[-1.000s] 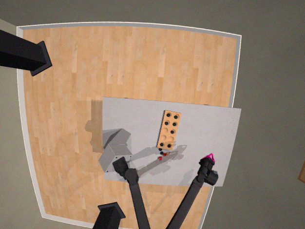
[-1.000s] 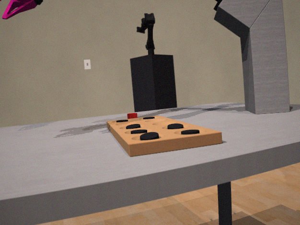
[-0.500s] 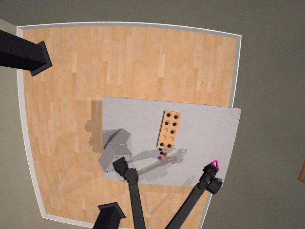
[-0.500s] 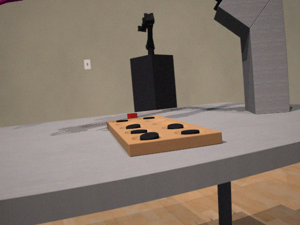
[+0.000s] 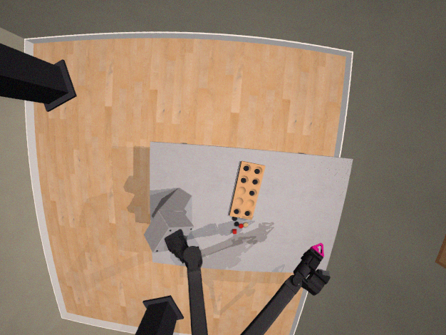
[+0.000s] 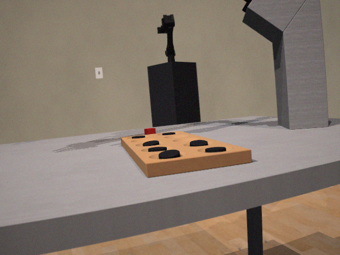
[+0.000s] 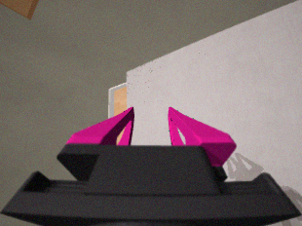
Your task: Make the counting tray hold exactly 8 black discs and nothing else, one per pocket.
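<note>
The red disc is 360 mm behind my hand, 40 mm to the left of it and 380 mm below it. Round my hand: tan disc 330 mm behind, 40 mm to the left, 380 mm below; then wooden counting tray 250 mm behind, 270 mm to the left, 380 mm below; then red cube 420 mm behind, 20 mm to the left, 370 mm below.
</note>
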